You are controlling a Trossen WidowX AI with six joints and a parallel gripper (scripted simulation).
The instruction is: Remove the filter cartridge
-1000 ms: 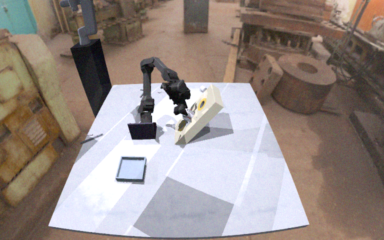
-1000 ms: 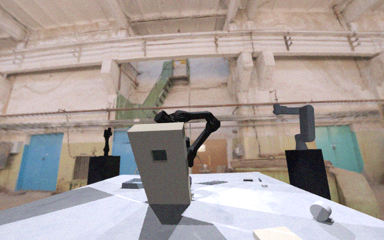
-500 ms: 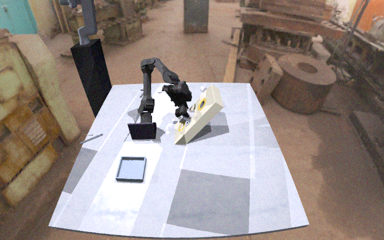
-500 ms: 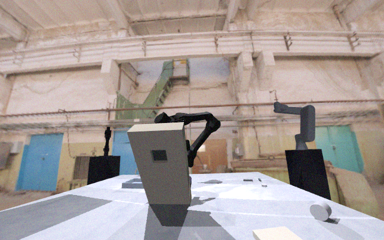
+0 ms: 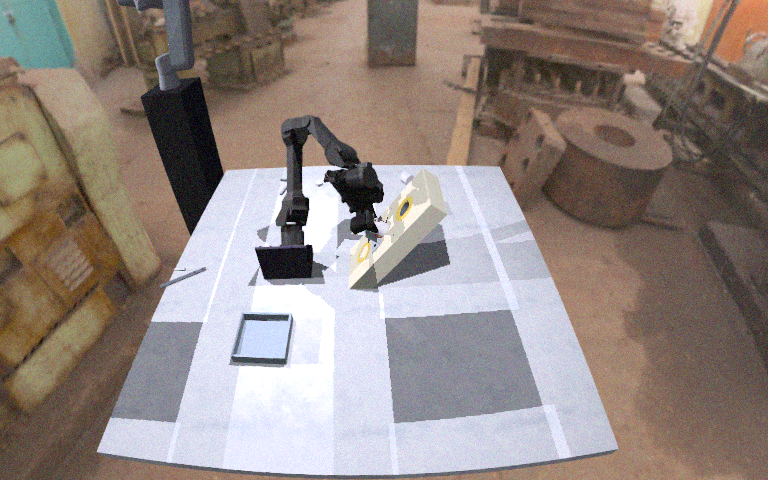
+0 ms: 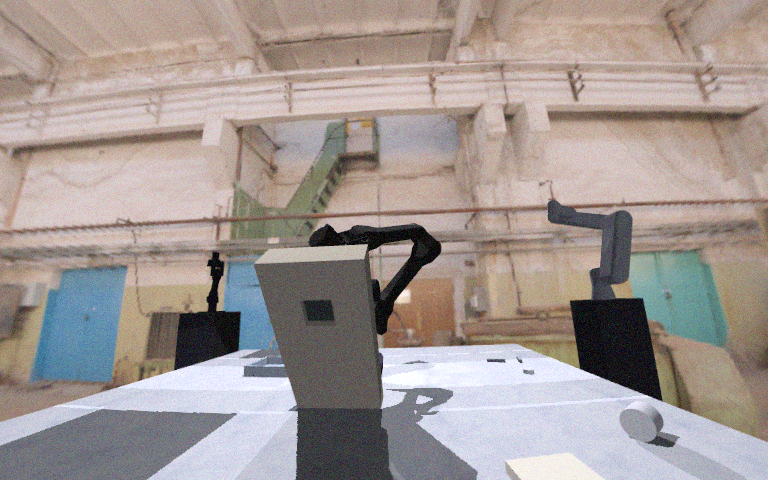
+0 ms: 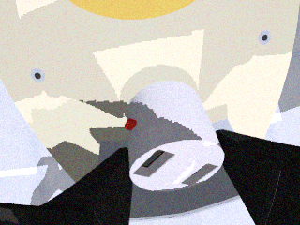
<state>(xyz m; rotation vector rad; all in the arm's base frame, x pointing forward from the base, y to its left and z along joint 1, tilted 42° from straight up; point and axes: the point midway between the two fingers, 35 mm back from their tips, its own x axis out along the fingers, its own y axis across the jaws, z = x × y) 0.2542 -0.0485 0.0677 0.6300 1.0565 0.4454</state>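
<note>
The cream service panel lies 5 cm ahead of my gripper tip and 2 cm below it. From my gripper tip the other things lie so: grey tray 31 cm behind, 30 cm to the right, 16 cm below.
</note>
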